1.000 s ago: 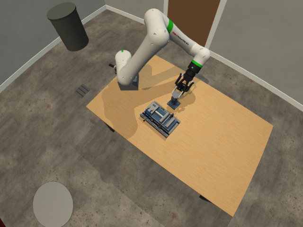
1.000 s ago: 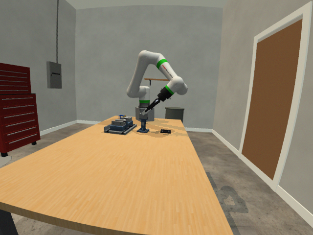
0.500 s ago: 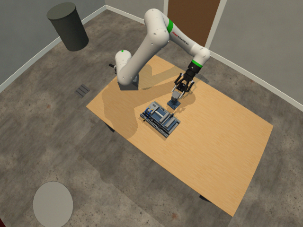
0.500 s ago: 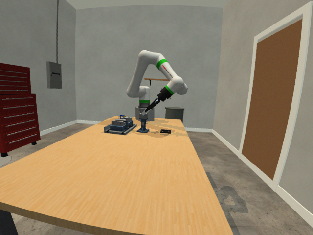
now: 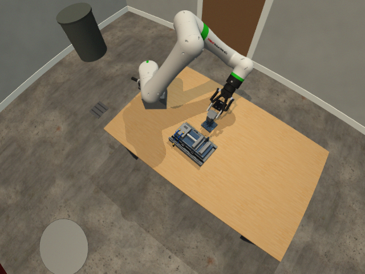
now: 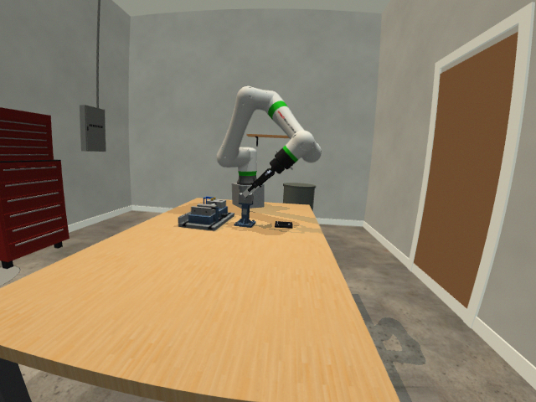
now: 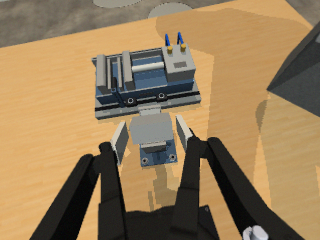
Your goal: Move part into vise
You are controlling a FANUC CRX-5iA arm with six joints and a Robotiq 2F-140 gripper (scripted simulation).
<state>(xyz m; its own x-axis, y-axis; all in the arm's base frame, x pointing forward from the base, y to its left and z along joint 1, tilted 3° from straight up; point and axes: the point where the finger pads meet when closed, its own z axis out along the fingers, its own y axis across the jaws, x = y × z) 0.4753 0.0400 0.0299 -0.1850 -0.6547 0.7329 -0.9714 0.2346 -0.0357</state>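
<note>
The part is 10 mm to the right of my hand and 30 mm below it. Also, from my hand: white cylinder rod 50 mm behind, 210 mm to the right, 100 mm below; work stop 40 mm ahead, 180 mm to the right, 90 mm below; moving jaw 220 mm to the right, 100 mm below.
</note>
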